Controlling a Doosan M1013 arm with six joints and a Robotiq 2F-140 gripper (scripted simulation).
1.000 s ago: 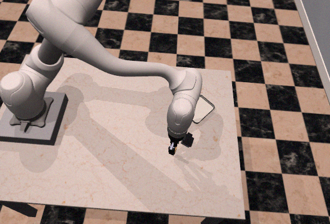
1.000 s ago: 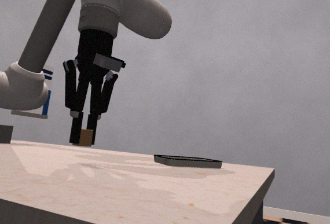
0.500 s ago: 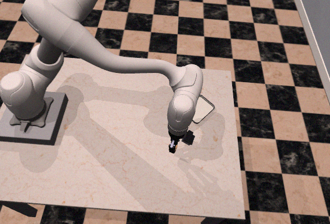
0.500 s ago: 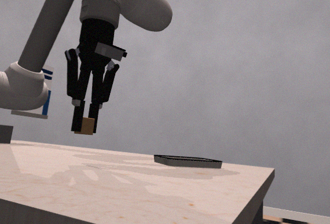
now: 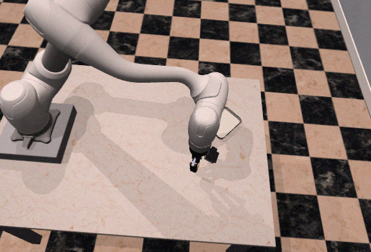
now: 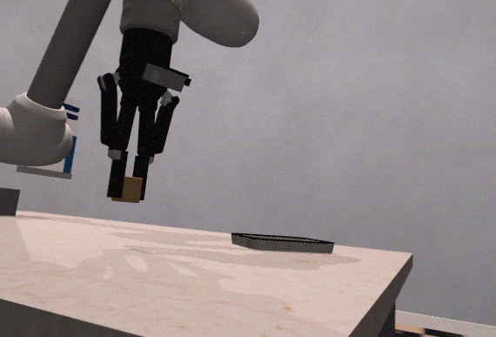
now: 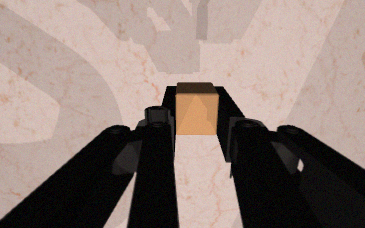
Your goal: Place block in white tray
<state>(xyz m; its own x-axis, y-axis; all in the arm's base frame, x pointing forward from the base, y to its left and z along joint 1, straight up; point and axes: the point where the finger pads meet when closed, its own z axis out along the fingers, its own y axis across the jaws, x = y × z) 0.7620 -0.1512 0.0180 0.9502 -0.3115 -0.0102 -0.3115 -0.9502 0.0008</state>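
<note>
My hand is 280 mm to the right of the white tray, 140 mm short of it and 80 mm above it. The rest, counted from my hand: block: 20 mm below.
</note>
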